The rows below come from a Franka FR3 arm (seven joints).
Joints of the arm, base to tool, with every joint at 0 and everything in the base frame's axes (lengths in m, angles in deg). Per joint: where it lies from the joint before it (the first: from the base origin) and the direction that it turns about. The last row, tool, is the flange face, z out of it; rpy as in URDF.
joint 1: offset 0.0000 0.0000 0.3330 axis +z
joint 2: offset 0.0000 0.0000 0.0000 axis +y
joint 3: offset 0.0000 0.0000 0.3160 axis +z
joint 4: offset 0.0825 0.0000 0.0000 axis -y
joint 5: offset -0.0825 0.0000 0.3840 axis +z
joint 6: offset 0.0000 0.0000 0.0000 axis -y
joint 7: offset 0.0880 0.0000 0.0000 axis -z
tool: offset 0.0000 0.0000 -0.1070 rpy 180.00 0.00 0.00
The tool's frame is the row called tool.
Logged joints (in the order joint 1, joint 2, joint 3, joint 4, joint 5, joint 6, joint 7), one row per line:
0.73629 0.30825 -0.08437 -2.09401 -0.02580 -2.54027 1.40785
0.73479 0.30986 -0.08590 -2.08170 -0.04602 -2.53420 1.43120
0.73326 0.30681 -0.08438 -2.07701 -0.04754 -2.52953 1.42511
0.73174 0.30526 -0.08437 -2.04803 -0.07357 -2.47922 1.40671
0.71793 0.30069 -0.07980 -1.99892 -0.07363 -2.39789 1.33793
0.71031 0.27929 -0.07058 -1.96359 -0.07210 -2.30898 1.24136
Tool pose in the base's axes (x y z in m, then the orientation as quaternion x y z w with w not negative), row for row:
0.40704 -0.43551 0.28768 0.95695 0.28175 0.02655 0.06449
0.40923 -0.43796 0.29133 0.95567 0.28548 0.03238 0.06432
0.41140 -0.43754 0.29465 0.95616 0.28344 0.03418 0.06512
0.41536 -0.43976 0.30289 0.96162 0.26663 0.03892 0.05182
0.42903 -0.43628 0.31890 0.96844 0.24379 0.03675 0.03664
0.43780 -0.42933 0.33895 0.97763 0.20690 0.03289 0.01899
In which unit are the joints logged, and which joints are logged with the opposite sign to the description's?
The joints are logged in radians. Opposite sign: joint 1, joint 5, joint 6, joint 7.
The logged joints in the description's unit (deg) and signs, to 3 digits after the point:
-42.186 17.661 -4.834 -119.978 1.478 145.547 -80.664
-42.100 17.754 -4.922 -119.273 2.637 145.199 -82.002
-42.013 17.579 -4.835 -119.004 2.724 144.931 -81.653
-41.926 17.490 -4.834 -117.343 4.215 142.049 -80.599
-41.134 17.228 -4.572 -114.530 4.219 137.389 -76.658
-40.698 16.002 -4.044 -112.505 4.131 132.295 -71.125

